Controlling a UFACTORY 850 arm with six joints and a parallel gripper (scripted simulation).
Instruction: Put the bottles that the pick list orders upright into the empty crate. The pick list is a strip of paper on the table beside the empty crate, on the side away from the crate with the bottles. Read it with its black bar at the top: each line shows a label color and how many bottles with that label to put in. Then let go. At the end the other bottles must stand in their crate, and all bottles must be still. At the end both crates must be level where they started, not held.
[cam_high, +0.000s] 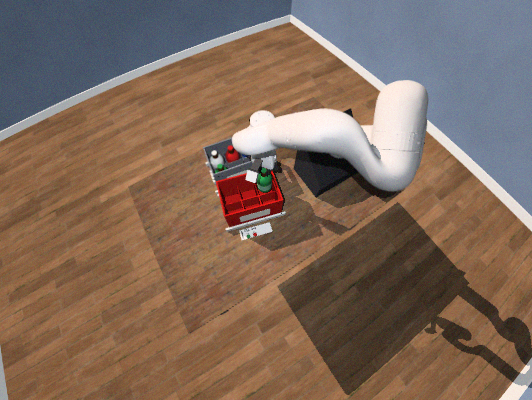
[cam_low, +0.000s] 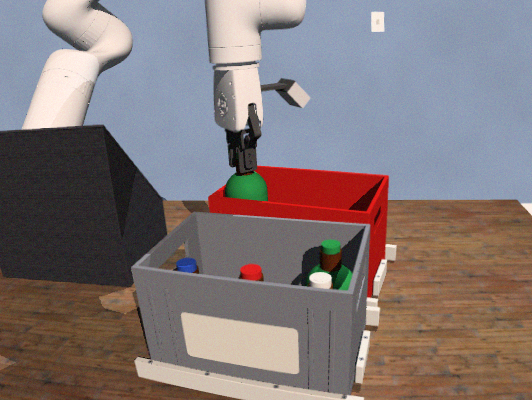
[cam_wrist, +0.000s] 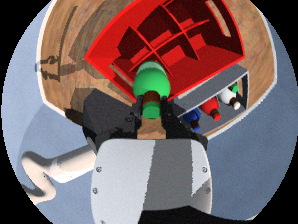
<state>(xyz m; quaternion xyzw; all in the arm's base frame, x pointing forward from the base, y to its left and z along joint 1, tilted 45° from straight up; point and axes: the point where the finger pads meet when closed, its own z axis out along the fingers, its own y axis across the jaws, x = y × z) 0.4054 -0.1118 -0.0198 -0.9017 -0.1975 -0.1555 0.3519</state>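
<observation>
The red crate lies 150 mm below my hand, 100 mm ahead of it and 10 mm to the left of it. The rest, counted from my hand: grey crate: 210 mm to the right, 150 mm below, 30 mm ahead; then blue-capped bottle: 230 mm to the right, 150 mm below, 70 mm behind; then green-capped bottle: 200 mm to the right, 150 mm below, 120 mm ahead.
</observation>
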